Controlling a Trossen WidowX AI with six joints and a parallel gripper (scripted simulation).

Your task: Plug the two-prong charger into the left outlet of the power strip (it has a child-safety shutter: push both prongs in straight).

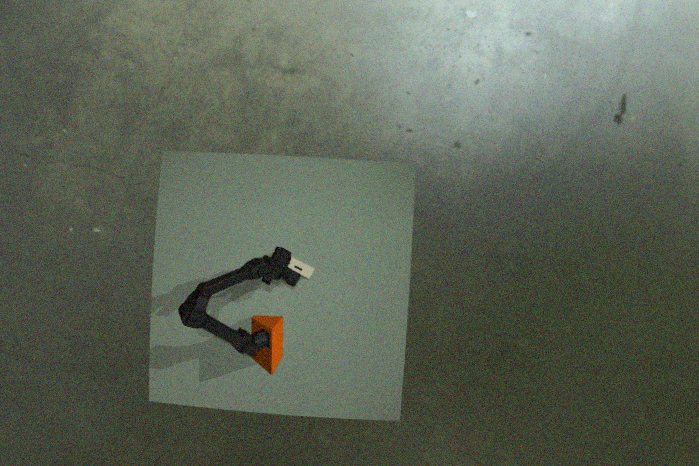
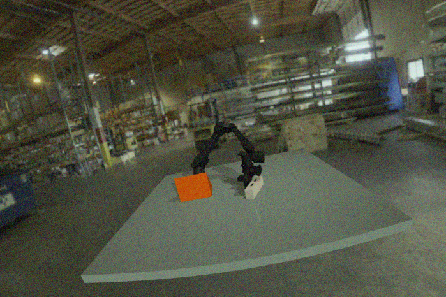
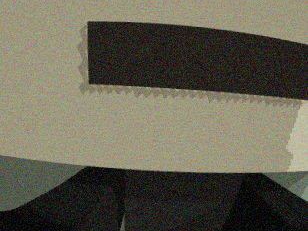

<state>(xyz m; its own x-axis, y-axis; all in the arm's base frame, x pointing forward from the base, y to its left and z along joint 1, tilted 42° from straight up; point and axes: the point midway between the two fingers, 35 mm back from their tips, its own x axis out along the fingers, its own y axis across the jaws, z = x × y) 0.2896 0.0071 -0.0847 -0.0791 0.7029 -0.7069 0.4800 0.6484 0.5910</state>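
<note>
My gripper tip is 2 cm short of the dark two-prong charger, 1 cm to the left of it and 1 cm below it.
</note>
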